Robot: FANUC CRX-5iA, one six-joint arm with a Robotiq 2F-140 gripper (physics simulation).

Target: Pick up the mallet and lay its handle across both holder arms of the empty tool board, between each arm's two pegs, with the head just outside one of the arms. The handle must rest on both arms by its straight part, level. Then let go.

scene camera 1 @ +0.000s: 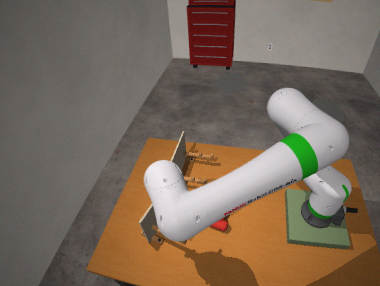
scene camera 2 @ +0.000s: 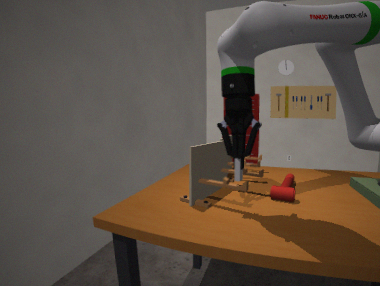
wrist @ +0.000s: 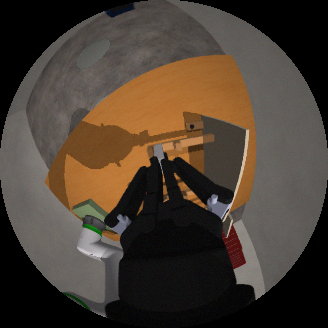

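Seen in the pictures: gripper, fingertip midpoint: (scene camera 2: 238, 180) (wrist: 158, 149); arm's base at its link origin: (scene camera 1: 316, 213) (wrist: 95, 221).
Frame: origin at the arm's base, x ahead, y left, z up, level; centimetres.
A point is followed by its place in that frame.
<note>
The red mallet (scene camera 1: 218, 224) @[x 44.7, y 10.7, z 0.6 cm] (scene camera 2: 283, 193) @[x 44.9, y 11.7, z -0.6 cm] lies on the table, its head toward scene camera 2 and its handle pointing away. In scene camera 1 the arm covers most of its handle; in the wrist view the gripper hides most of it. My gripper (scene camera 2: 238, 174) @[x 59.2, y 21.9, z 6.0 cm] (wrist: 158, 149) @[x 59.2, y 21.9, z 6.0 cm] is shut and empty, fingers pointing down. Its tips are at the outer end of the near tool board's front holder arm (scene camera 2: 215, 183) @[x 66.4, y 20.3, z 3.9 cm] (wrist: 199, 142) @[x 68.1, y 18.2, z 4.2 cm]; I cannot tell if they touch. The near board (scene camera 1: 147, 223) @[x 72.6, y 19.4, z 9.6 cm] (scene camera 2: 200, 172) @[x 72.0, y 17.4, z 6.2 cm] (wrist: 227, 150) @[x 71.9, y 17.0, z 10.4 cm] stands upright. Its other holder arm is largely hidden.
A second board (scene camera 1: 179, 149) @[x 68.0, y -21.4, z 11.9 cm] stands behind the near one, with two pegged holder arms, a far one (scene camera 1: 199, 156) @[x 58.7, y -25.3, z 4.0 cm] and a closer one (scene camera 1: 196, 180) @[x 57.6, y -9.0, z 4.4 cm]. The robot base stands on a green plate (scene camera 1: 295, 225) @[x 10.8, y 7.1, z 0.1 cm] (scene camera 2: 370, 192) @[x 13.6, y 4.8, z -0.8 cm] (wrist: 89, 206) @[x 12.5, y 11.9, z 0.1 cm]. A red cabinet (scene camera 1: 211, 37) stands beyond the table.
</note>
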